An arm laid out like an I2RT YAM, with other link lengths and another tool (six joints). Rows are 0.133 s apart.
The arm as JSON. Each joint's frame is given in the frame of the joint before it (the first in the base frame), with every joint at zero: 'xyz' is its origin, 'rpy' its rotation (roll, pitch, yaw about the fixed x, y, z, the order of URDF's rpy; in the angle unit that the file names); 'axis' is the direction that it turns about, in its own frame. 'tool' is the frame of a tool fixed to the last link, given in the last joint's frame.
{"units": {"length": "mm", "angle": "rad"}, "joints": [
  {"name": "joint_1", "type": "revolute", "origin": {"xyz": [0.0, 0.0, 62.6], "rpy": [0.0, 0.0, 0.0]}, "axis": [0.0, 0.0, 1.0]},
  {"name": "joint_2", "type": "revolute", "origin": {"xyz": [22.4, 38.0, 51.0], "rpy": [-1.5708, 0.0, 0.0]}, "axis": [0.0, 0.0, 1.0]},
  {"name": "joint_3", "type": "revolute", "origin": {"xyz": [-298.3, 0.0, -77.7], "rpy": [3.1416, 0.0, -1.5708]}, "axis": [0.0, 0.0, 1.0]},
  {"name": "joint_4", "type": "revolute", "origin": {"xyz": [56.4, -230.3, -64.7], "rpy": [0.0, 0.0, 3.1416]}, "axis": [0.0, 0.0, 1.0]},
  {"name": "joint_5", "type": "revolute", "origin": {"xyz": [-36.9, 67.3, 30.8], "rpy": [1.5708, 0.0, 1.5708]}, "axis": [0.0, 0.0, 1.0]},
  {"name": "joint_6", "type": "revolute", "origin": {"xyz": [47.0, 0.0, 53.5], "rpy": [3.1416, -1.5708, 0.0]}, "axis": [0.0, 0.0, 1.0]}
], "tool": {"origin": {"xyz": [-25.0, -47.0, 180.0], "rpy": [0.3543, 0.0, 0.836]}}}
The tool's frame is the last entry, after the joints.
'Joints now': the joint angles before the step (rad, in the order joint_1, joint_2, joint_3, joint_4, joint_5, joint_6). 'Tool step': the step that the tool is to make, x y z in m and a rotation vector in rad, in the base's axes. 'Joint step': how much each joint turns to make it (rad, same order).
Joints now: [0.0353 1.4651 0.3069 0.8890 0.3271 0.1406]
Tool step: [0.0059 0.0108 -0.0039 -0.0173 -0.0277 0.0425]
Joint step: [0.0137 0.0722 -0.0411 0.1484 -0.0233 -0.0263]
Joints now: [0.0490 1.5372 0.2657 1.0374 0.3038 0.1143]
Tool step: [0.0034 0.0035 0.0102 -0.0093 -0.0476 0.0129]
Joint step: [0.0050 0.0214 -0.0122 0.0847 -0.0053 -0.0137]
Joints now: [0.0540 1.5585 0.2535 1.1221 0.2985 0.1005]
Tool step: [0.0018 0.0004 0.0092 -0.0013 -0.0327 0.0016]
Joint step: [0.0001 0.0003 0.0012 0.0327 -0.0010 -0.0034]
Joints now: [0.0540 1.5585 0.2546 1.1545 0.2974 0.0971]
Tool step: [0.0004 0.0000 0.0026 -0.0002 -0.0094 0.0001]
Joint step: [-0.0002 0.0002 0.0002 0.0096 -0.0002 -0.0008]
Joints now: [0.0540 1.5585 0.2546 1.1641 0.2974 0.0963]
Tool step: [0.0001 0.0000 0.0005 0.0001 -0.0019 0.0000]
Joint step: [0.0000 0.0002 0.0001 0.0020 0.0000 0.0000]
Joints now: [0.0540 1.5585 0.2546 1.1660 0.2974 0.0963]
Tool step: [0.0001 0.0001 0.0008 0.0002 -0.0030 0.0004]
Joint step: [0.0001 -0.0001 -0.0001 0.0030 -0.0003 0.0000]
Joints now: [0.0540 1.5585 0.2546 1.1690 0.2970 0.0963]
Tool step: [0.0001 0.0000 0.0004 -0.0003 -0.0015 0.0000]
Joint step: [0.0000 0.0005 0.0000 0.0020 0.0000 -0.0004]
